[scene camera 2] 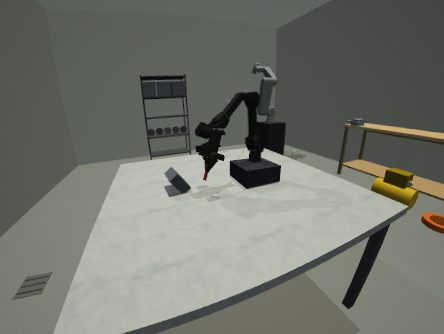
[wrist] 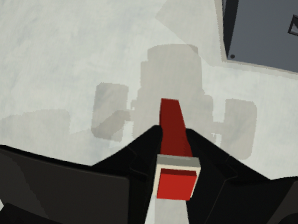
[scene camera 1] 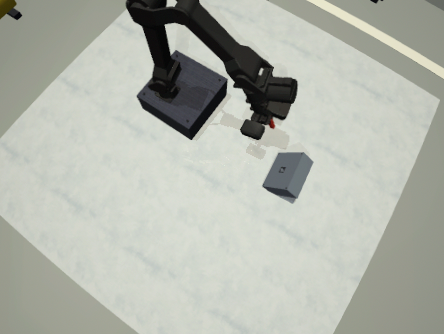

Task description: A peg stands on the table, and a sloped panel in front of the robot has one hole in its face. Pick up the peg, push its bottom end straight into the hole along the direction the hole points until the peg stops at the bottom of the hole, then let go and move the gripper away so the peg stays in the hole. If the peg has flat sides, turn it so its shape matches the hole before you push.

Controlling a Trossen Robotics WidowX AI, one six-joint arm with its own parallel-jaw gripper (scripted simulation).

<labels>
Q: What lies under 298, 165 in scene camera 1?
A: A grey sloped panel.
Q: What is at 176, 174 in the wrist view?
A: A red square-sided peg.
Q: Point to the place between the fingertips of the gripper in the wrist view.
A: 171, 135
</labels>
